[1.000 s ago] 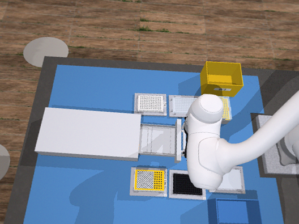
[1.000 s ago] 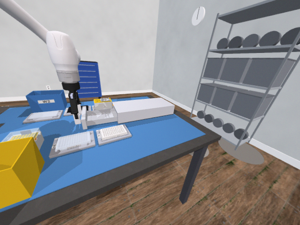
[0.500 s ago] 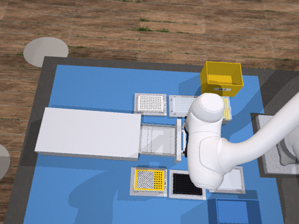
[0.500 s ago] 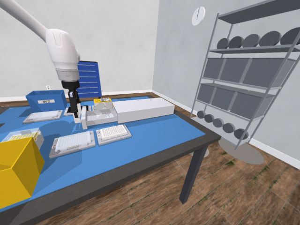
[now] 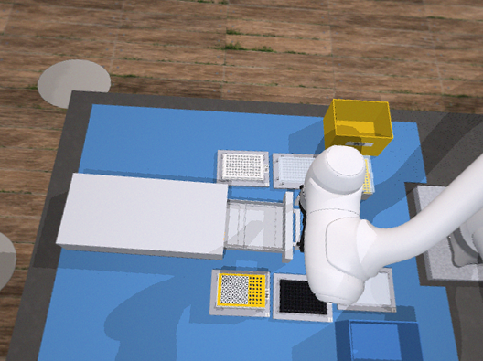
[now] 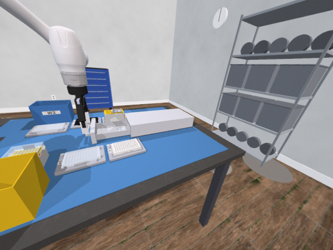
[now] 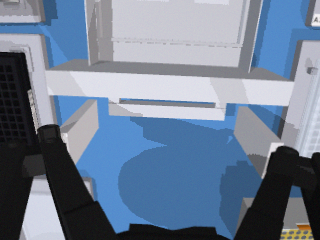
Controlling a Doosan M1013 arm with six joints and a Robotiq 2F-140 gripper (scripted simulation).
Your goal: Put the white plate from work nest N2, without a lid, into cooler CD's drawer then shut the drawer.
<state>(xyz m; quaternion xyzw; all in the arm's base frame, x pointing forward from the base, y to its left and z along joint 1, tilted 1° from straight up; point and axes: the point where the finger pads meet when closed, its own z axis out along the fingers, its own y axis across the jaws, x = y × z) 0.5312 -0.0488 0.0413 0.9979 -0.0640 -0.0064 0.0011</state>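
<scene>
My hand is 140 mm short of the white plate, 210 mm to the left of it and 50 mm above it. Round my hand: black plate (10 mm ahead, 190 mm to the left, 50 mm below); then drawer (140 mm ahead, 20 mm to the right, 50 mm below); then yellow tip box (170 mm ahead, 160 mm to the left, 20 mm below).
</scene>
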